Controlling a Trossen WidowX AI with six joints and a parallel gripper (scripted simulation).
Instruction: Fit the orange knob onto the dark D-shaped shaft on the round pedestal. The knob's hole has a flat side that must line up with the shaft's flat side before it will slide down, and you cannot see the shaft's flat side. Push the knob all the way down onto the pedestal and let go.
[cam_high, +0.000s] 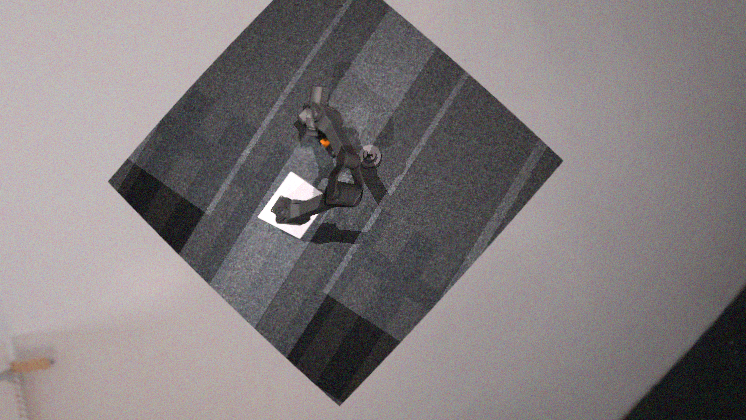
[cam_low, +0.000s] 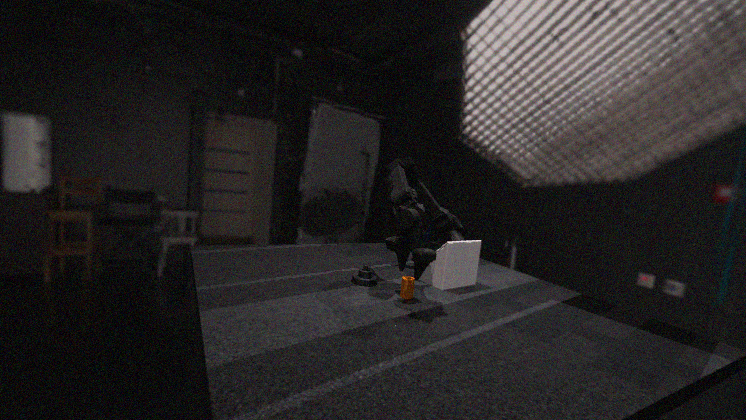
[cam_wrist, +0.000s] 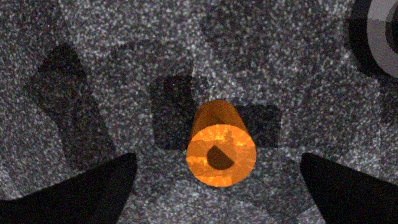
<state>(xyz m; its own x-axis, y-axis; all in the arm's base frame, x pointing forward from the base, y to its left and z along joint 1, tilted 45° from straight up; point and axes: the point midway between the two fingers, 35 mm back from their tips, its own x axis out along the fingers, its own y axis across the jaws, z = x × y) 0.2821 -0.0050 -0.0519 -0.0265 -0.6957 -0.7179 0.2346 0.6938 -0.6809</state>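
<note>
The orange knob lies 40 mm below my gripper tip. From my gripper tip the other things lie so: dark pedestal base 160 mm to the right, 40 mm below, 40 mm ahead.
</note>
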